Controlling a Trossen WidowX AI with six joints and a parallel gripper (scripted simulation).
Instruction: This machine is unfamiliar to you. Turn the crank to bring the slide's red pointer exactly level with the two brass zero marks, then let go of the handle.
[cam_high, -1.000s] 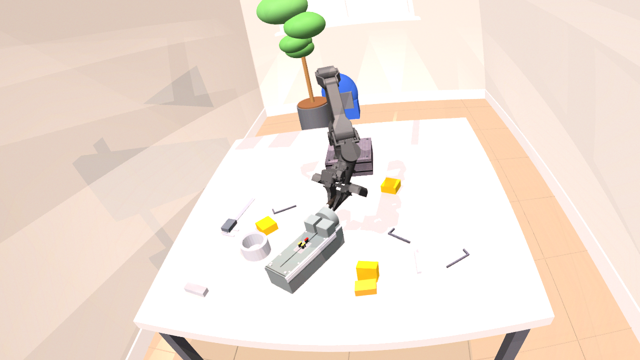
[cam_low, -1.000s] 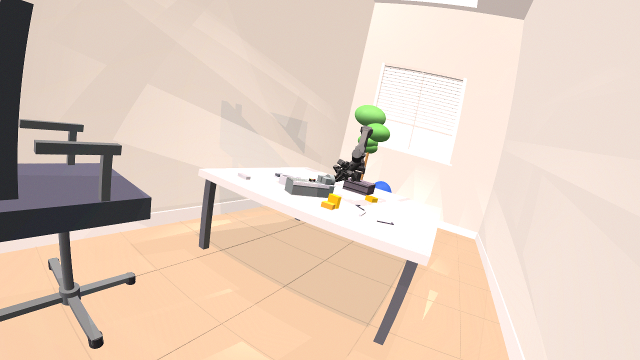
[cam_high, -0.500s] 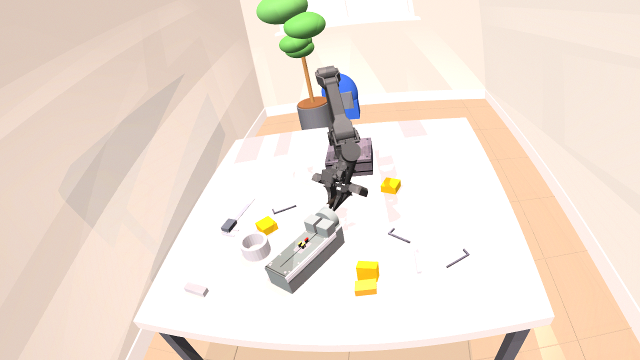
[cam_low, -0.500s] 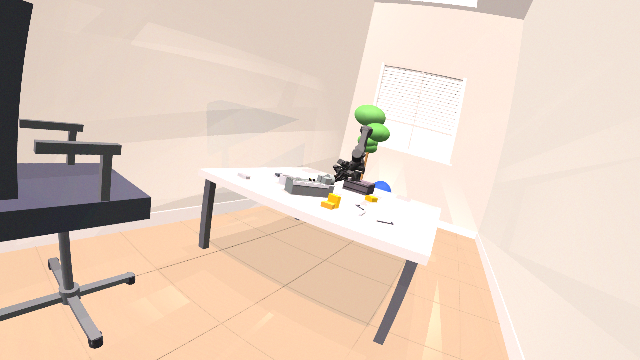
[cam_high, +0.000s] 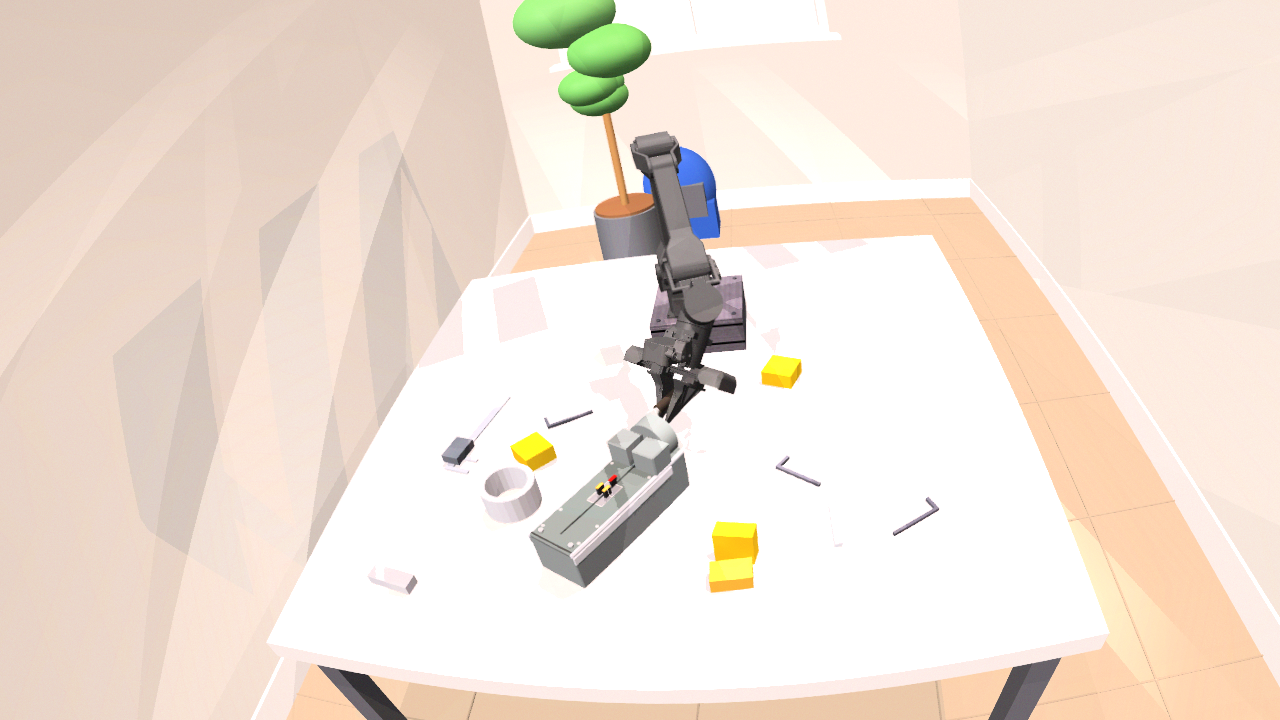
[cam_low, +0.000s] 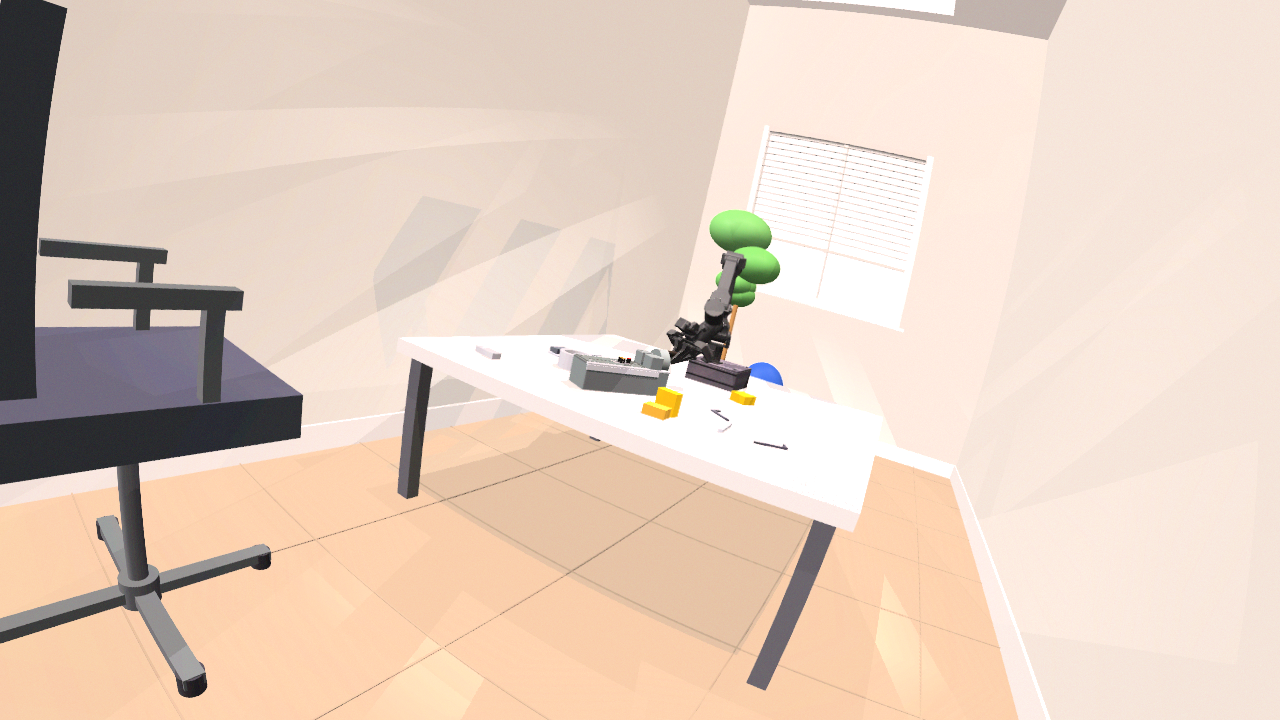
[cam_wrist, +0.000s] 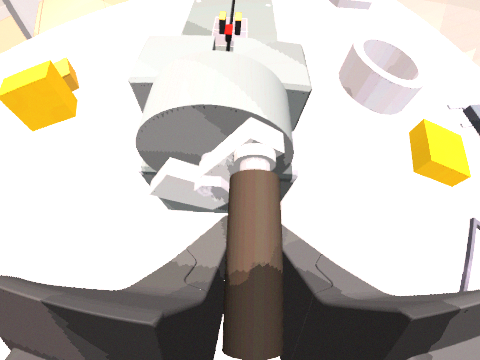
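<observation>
The brown crank handle lies 10 mm behind my gripper tip, 10 mm to the left of it and 30 mm above it. The rest, counted from my gripper tip: red pointer: 140 mm ahead, 50 mm to the right.
</observation>
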